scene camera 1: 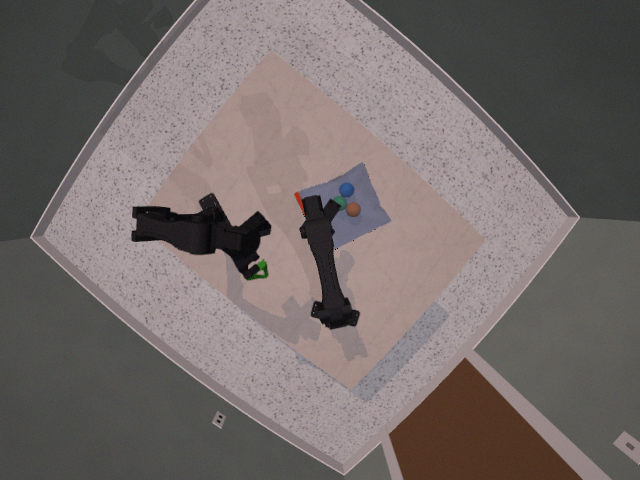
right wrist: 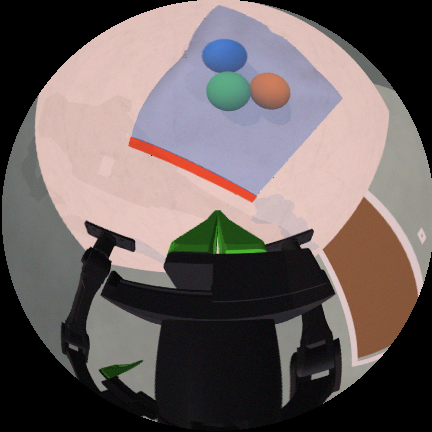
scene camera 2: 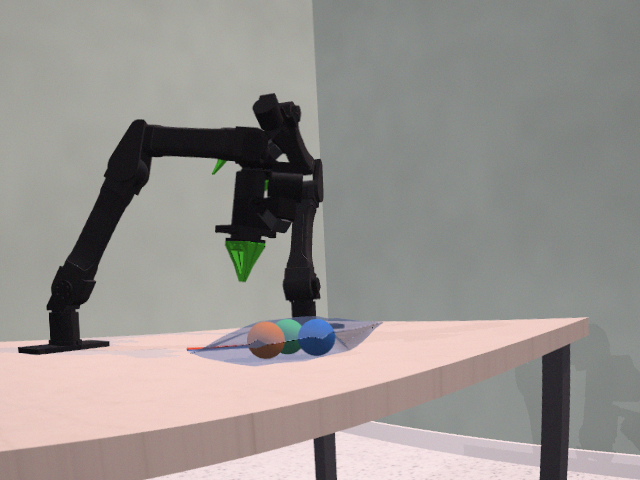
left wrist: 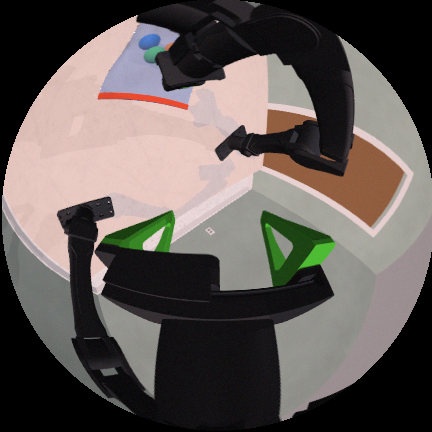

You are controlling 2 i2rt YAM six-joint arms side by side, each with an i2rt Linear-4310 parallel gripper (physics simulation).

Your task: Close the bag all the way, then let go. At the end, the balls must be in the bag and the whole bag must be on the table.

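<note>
The blue-grey see-through bag (scene camera 1: 373, 217) (scene camera 2: 248, 359) (left wrist: 125, 75) (right wrist: 180, 112) lies on the table. Its red strip (scene camera 1: 299, 202) (left wrist: 145, 98) (right wrist: 192, 170) runs along one edge, unbroken from corner to corner in the right wrist view. The blue ball (scene camera 1: 346, 189) (scene camera 2: 316, 336) (right wrist: 224, 55), green ball (scene camera 1: 339, 203) (scene camera 2: 289, 333) (right wrist: 228, 91) and orange ball (scene camera 1: 353, 209) (scene camera 2: 265, 339) (right wrist: 270, 91) are inside. My right gripper (scene camera 2: 242, 280) (right wrist: 217, 214) is shut, empty, above the bag and apart from it. My left gripper (left wrist: 217, 215) is open, empty, raised away from the bag.
The right arm (scene camera 1: 325, 263) (scene camera 2: 193, 142) reaches over part of the bag and hides its red strip partly in scene camera 1. The left arm (scene camera 1: 180, 230) stands to the picture's left there. The table edge (scene camera 2: 361, 403) runs in front of the bag in scene camera 2.
</note>
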